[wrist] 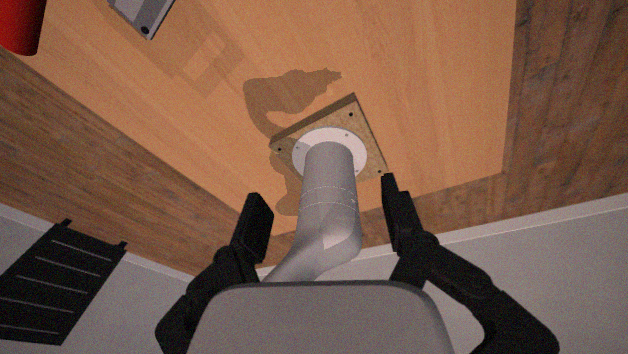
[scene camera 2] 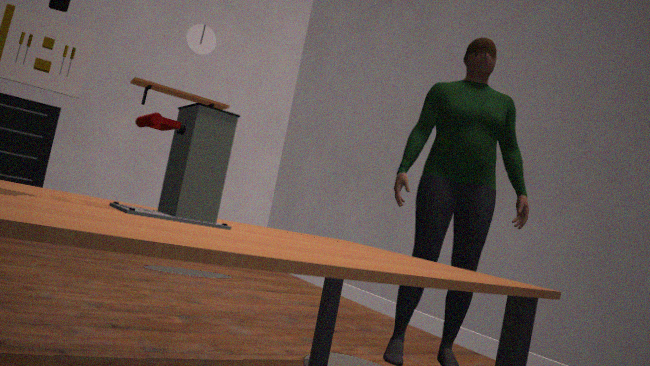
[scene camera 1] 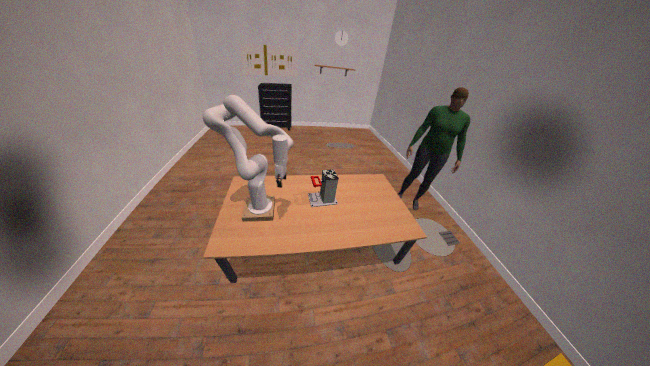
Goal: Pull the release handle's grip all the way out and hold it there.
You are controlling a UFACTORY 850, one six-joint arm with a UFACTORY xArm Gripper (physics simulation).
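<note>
The release handle's red grip (scene camera 1: 313, 181) (scene camera 2: 157, 121) (wrist: 20, 27) is a loop standing out sideways from the upper left side of an upright grey-green box (scene camera 1: 329, 191) (scene camera 2: 210, 160), with a dark collar where it meets the box. The box stands on a flat grey base plate (scene camera 1: 315, 203) (scene camera 2: 165, 217) (wrist: 142, 15). My gripper (scene camera 1: 281, 183) (wrist: 320, 196) is open and empty, above the table, left of the grip in scene camera 1 and apart from it. In the wrist view the grip is cut off at the top left corner.
The table (scene camera 1: 360, 225) (scene camera 2: 350, 257) (wrist: 450, 100) carries the arm's square mounting board (scene camera 1: 257, 218) (wrist: 370, 135). A person in green (scene camera 1: 442, 130) (scene camera 2: 465, 135) stands beyond the table's right side. A black drawer cabinet (scene camera 1: 275, 106) (scene camera 2: 25, 145) (wrist: 55, 285) stands at the back wall.
</note>
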